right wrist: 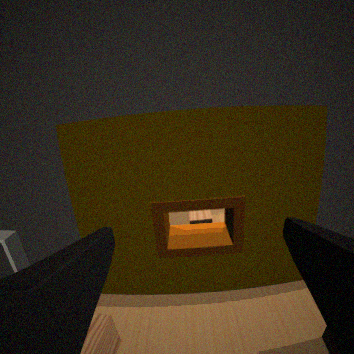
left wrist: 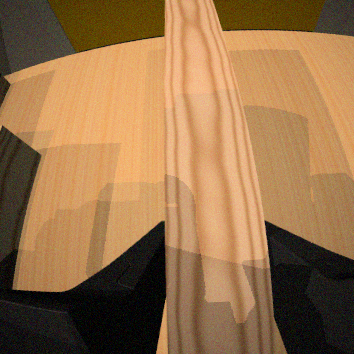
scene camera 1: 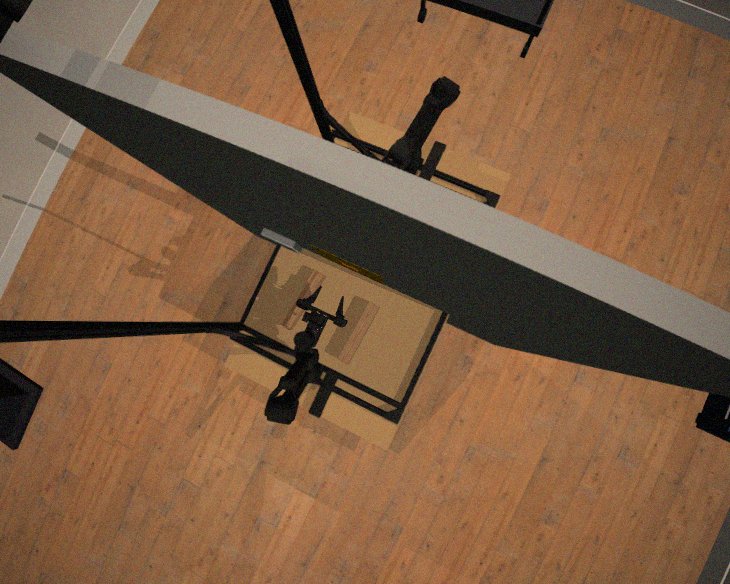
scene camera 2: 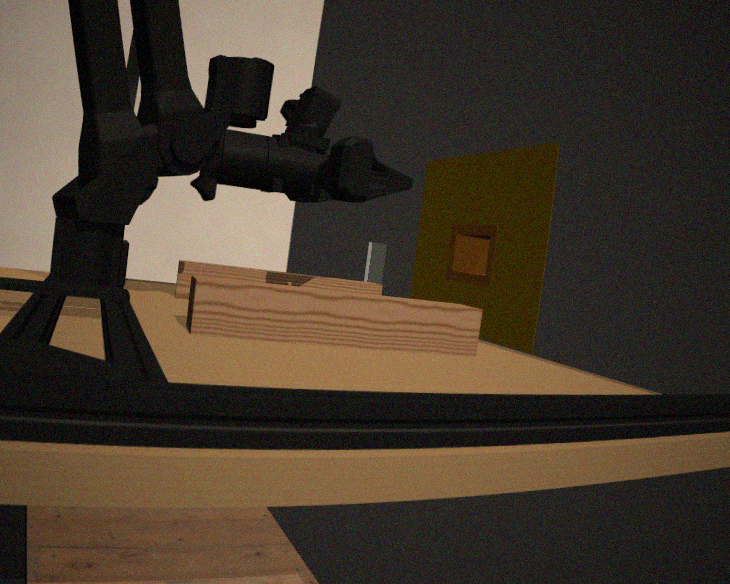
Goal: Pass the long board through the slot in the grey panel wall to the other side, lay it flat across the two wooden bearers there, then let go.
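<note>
The long board [left wrist: 210, 150] is striped pale wood and runs toward the wall in the left wrist view. My left gripper [left wrist: 208, 227] is shut on it. The board's end [right wrist: 201, 216] shows beyond the slot in the right wrist view. The slot has a brown rim [scene camera 2: 454, 255] [right wrist: 160, 230] on a yellow patch of the grey panel wall [scene camera 1: 426, 228] [scene camera 2: 639, 182] [right wrist: 175, 60]. My right gripper [scene camera 1: 330, 292] [right wrist: 199, 232] is open and empty, raised above the bearers and facing the slot. One wooden bearer [scene camera 1: 359, 334] [scene camera 2: 334, 316] lies parallel to the other bearer [scene camera 1: 292, 319] [scene camera 2: 213, 270].
A pale grey block [scene camera 1: 280, 239] [scene camera 2: 377, 261] [right wrist: 12, 250] is at the wall, left of the yellow patch. The left arm [scene camera 1: 426, 115] shows beyond the wall. A dark-sided block [left wrist: 20, 185] stands left of the board. Black rails edge the right arm's table [scene camera 1: 395, 359].
</note>
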